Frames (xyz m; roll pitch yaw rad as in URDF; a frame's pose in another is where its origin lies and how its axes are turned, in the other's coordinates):
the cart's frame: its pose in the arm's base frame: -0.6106 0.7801 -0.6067 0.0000 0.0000 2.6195
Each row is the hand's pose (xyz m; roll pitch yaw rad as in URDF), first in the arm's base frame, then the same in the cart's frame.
Working: the arm's base frame: its pose in the cart's frame: -0.9183 0.3717 0.6067 0.0000 0.0000 -2.6195

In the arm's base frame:
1: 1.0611 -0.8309 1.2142 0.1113 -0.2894 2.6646
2: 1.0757 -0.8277 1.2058 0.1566 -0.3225 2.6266
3: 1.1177 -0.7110 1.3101 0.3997 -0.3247 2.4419
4: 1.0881 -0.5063 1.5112 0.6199 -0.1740 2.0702
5: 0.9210 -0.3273 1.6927 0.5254 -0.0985 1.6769
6: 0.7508 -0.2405 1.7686 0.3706 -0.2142 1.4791
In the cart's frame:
1: -2.2524 0.5627 1.8209 0.1113 -0.2894 0.0451
2: -2.2634 0.5527 1.8125 0.1566 -0.3225 0.0071
3: -2.2417 0.4306 1.9168 0.3997 -0.3247 -0.1776
4: -2.1139 0.2679 2.1179 0.6199 -0.1740 -0.5493
5: -1.8798 0.1961 2.2994 0.5254 -0.0985 -0.9426
6: -1.6890 0.2057 2.3753 0.3706 -0.2142 -1.1404

